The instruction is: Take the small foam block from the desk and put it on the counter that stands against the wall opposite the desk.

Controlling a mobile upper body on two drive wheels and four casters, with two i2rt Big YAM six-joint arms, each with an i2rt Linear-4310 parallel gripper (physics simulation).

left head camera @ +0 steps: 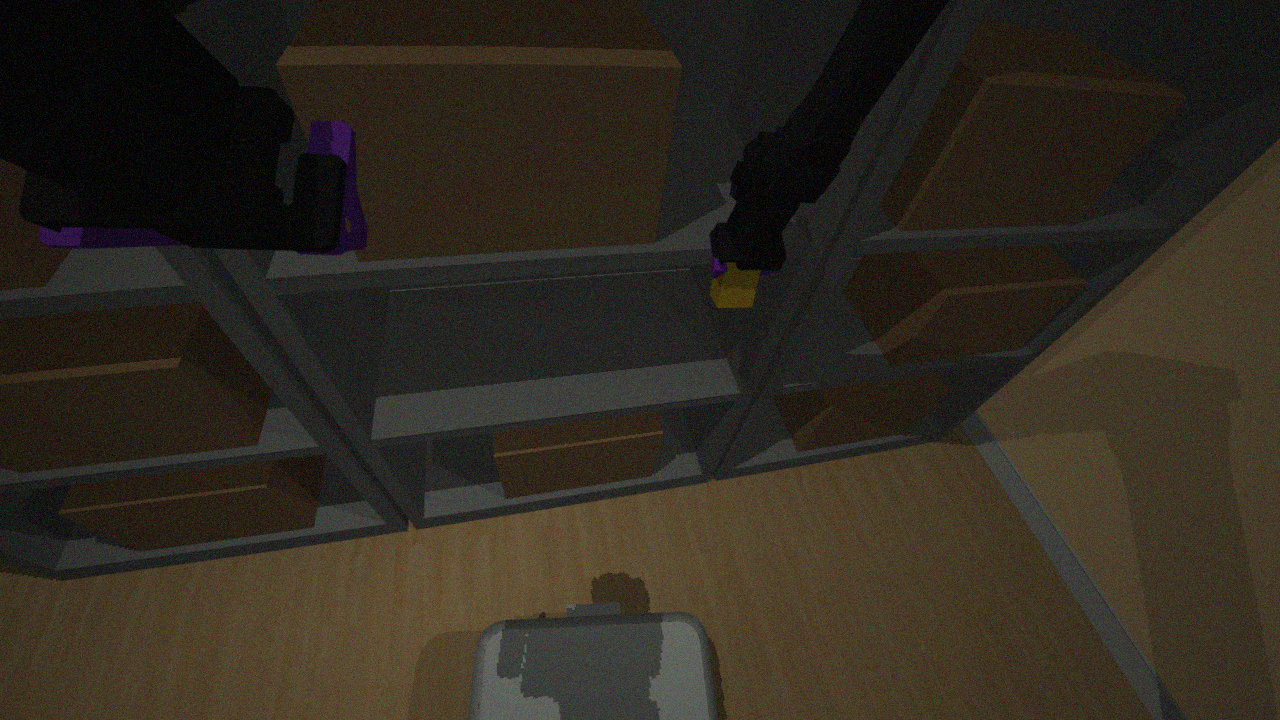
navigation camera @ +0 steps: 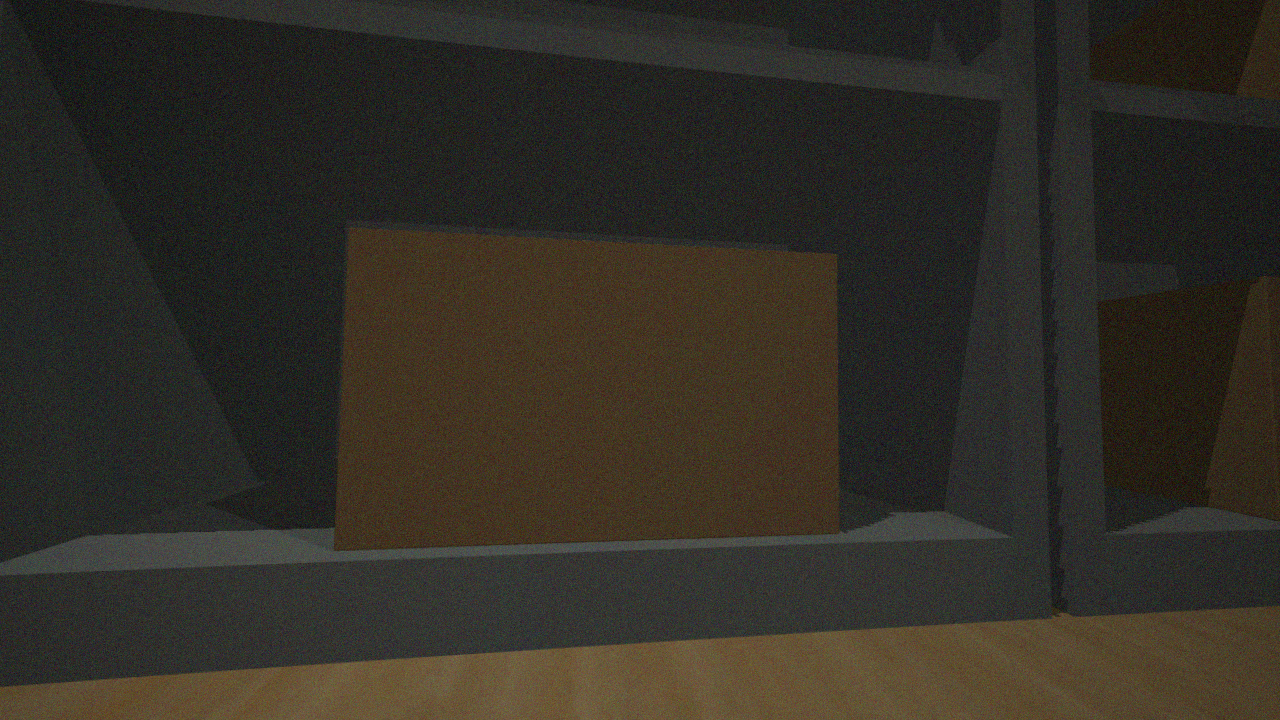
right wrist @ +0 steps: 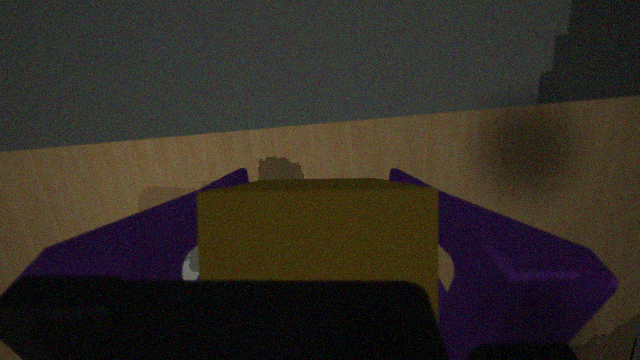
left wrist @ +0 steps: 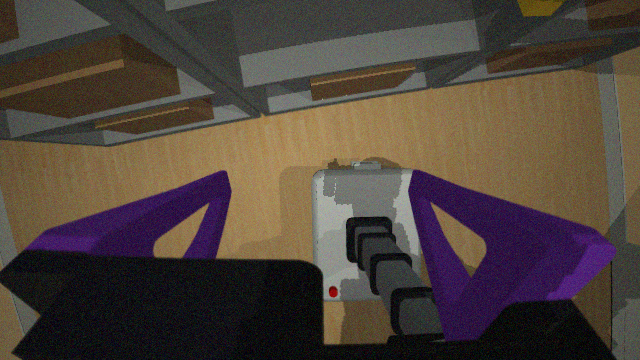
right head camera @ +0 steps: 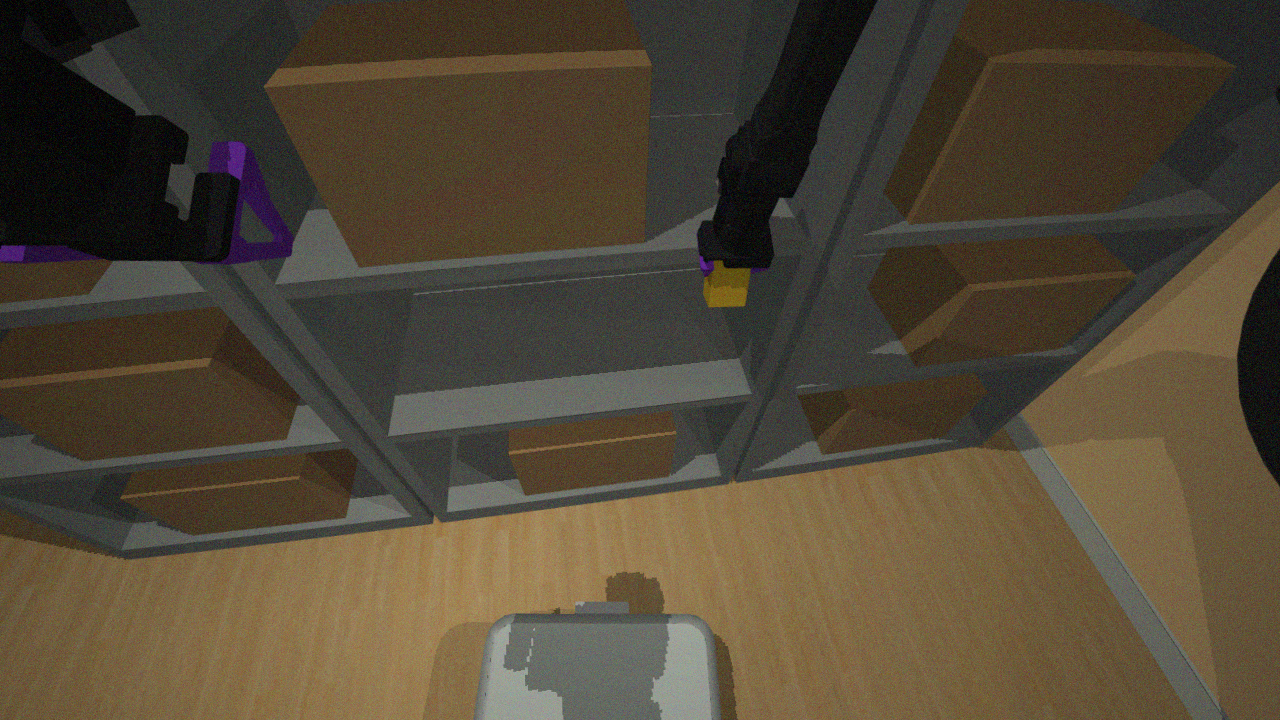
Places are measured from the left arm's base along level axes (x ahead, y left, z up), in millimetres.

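Where they show: left gripper, fingertip midpoint: (left head camera: 285, 235) (left wrist: 319, 180) (right head camera: 222, 246); right gripper, fingertip midpoint: (left head camera: 730, 274) (right wrist: 318, 181) (right head camera: 723, 273).
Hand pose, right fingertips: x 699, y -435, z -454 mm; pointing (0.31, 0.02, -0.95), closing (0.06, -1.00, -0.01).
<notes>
Things, the pixels of their top centre, and the offset from my right fingertips. "pt": a spot on its surface instead. Level surfaces: height alone.
- small foam block, top centre: (right wrist: 317, 337) (right head camera: 732, 250) (left head camera: 743, 252) dy -1, dx -20, dz +63 mm
- grey shelf unit, surface spot: (left head camera: 554, 398) (right head camera: 563, 397) pt dy +305, dx +34, dz -423 mm
- wooden floor, surface height: dz -956 mm
The small foam block (left head camera: 734, 290) (right head camera: 725, 289) (left wrist: 540, 6) (right wrist: 318, 235) is yellow. My right gripper (left head camera: 747, 268) (right head camera: 735, 266) is shut on it; in the right wrist view the block sits between both purple fingers. The block is held in front of the grey shelf unit (left head camera: 554, 398) (right head camera: 572, 394), near an upright between two bays. Whether it touches the unit cannot be told. My left gripper (left wrist: 319, 180) is open and empty, held at the upper left of the head views. I cannot make out the desk or a counter top in these views.
Large brown boxes (left head camera: 501, 152) (right head camera: 501, 161) (navigation camera: 581, 385) stand in the shelf compartments. My pale base (left head camera: 595, 671) (right head camera: 599, 671) (left wrist: 367, 192) is on the wooden floor (left head camera: 805, 555) facing the unit. A wall with a grey baseboard (left head camera: 1056, 537) (right head camera: 1109, 555) is at the right.
</notes>
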